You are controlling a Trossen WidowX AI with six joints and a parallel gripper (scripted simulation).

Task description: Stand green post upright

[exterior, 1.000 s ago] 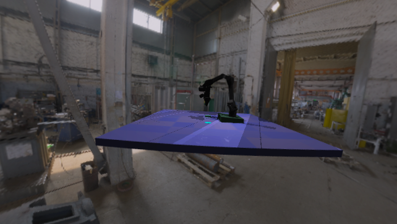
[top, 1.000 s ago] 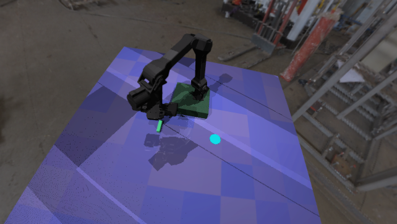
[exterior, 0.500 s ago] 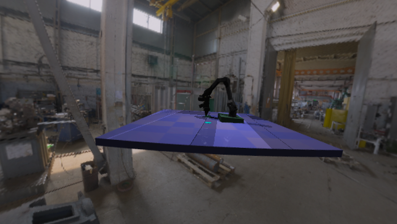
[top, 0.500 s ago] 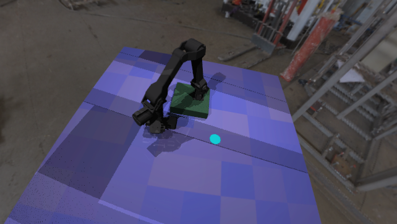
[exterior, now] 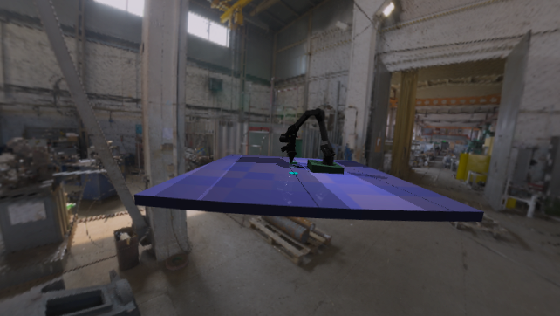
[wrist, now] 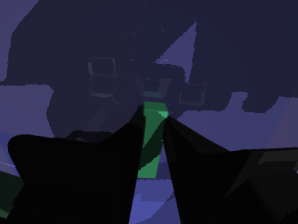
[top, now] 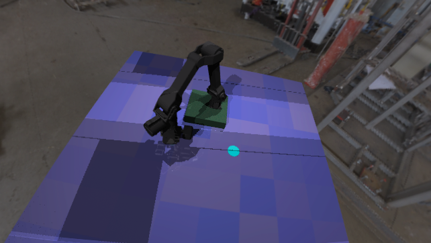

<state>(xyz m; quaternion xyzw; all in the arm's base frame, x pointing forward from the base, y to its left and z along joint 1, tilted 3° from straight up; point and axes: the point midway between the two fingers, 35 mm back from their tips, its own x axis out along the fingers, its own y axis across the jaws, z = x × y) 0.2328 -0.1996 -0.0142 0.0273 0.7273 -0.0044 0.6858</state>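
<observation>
Now: the cyan circle 30 cm to the left of my gripper tip, 2 cm below it and 2 cm ahead of it. Also, from my gripper tip: green post: 2 cm behind.
</observation>
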